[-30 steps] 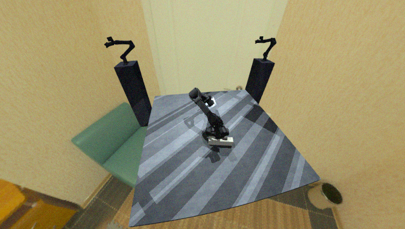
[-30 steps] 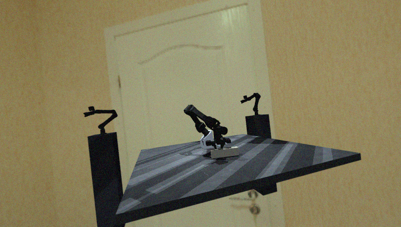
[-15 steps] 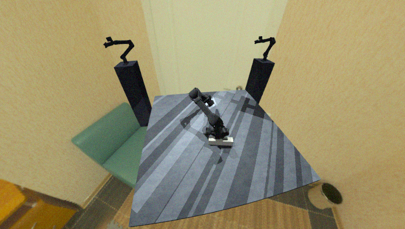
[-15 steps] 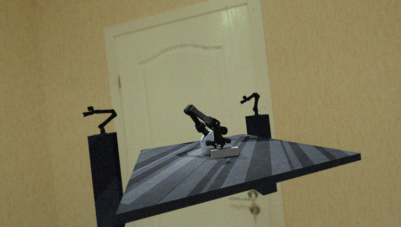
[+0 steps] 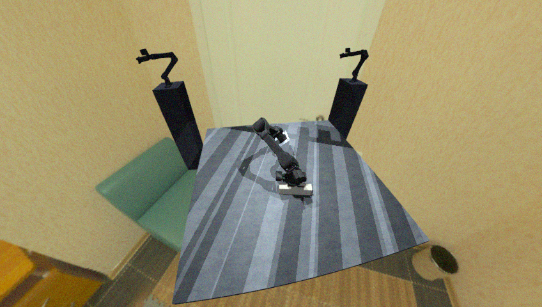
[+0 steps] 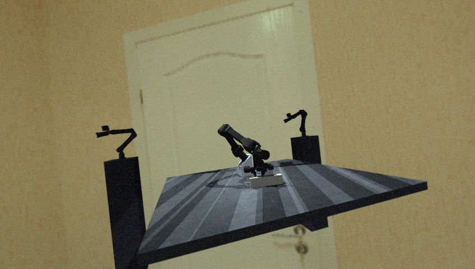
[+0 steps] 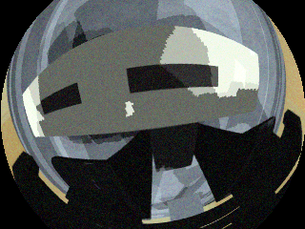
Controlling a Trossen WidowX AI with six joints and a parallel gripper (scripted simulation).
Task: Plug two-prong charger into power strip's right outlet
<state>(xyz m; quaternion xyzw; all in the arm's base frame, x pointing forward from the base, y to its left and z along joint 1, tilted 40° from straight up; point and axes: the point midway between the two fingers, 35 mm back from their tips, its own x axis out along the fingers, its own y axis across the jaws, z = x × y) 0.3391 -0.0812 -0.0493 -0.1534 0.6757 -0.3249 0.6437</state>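
The black two-prong charger lies 2 cm ahead of my gripper tip and 1 cm above it.
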